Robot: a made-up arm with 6 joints.
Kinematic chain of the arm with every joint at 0, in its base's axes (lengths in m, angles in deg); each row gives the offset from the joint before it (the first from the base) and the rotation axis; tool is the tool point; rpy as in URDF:
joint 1: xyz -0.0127 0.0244 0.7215 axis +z
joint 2: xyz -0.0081 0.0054 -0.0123 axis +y
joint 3: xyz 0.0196 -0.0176 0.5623 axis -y
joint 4: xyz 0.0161 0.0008 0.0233 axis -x
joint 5: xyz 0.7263 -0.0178 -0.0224 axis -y
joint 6: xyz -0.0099 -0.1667 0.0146 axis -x
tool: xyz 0.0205 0.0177 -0.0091 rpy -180 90 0
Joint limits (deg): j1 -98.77..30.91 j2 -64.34..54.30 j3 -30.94..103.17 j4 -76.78..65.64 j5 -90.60..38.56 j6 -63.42..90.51
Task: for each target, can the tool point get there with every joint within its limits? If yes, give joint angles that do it. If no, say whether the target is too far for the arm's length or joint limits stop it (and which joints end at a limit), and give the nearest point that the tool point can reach.
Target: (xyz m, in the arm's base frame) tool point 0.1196 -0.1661 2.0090
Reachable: yes | joints -1.75 7.94 87.90 29.11 -62.82 53.32
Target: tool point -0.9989 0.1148 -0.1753
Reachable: no: joint limits stop it (at a limit: joint 1, joint 2, joint 3, joint 6) | nearest point -0.2637 -0.3964 0.2653 | short by 0.998 m
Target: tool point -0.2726 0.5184 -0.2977
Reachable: no: joint limits stop it (at a limit: joint 1, joint 2, joint 3, joint 4, joint 5, joint 6) | nearest point 0.3189 0.2025 0.2431 | short by 0.861 m
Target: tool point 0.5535 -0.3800 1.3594
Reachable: yes | joints -25.90 -8.99 -13.48 51.24 -0.08 -44.63
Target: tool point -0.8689 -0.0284 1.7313
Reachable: yes | joints -9.47 -43.80 78.68 20.19 -13.10 56.96
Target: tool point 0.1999 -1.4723 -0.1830
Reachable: no: too far | nearest point 0.1254 -0.9476 0.4253 | short by 0.807 m
